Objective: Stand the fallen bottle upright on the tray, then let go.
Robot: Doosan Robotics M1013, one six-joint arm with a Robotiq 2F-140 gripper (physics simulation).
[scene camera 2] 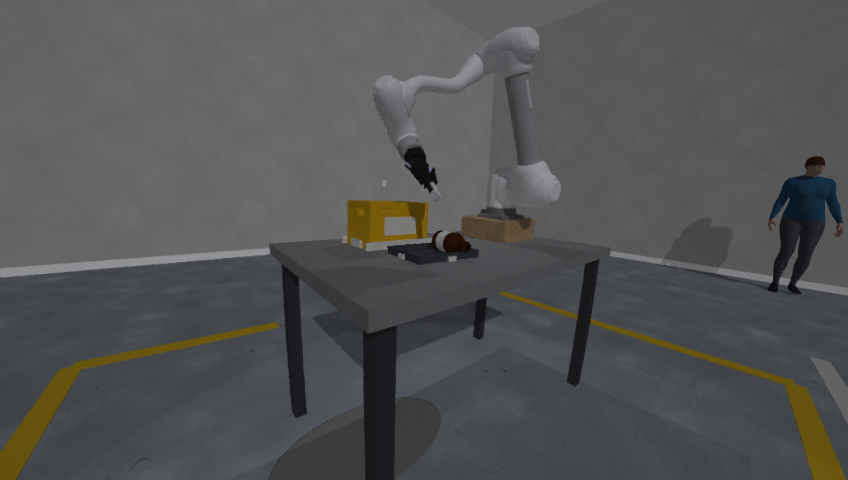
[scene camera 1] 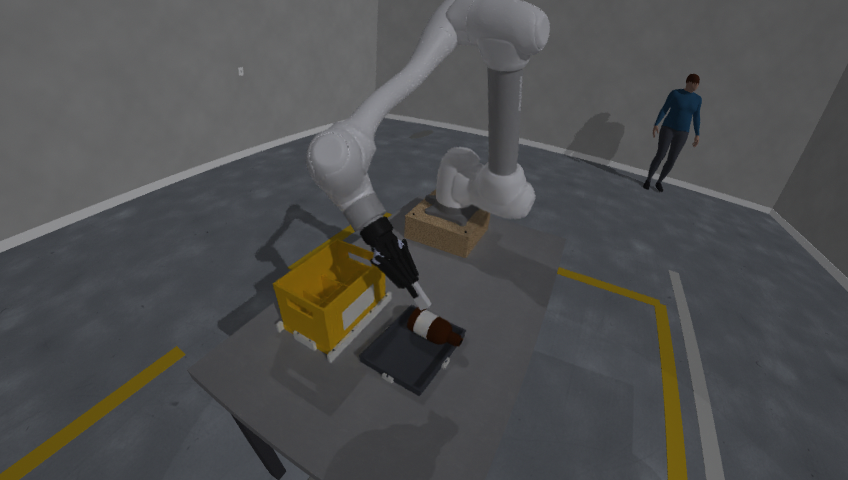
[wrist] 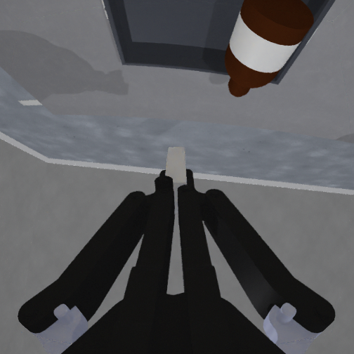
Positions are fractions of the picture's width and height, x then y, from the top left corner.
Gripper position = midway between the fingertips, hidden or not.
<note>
I see my gripper (scene camera 1: 0.50, 0.64).
My gripper is seen too in scene camera 2 (scene camera 2: 0.52, 0.41) and in the wrist view (wrist: 0.50, 0.45).
</note>
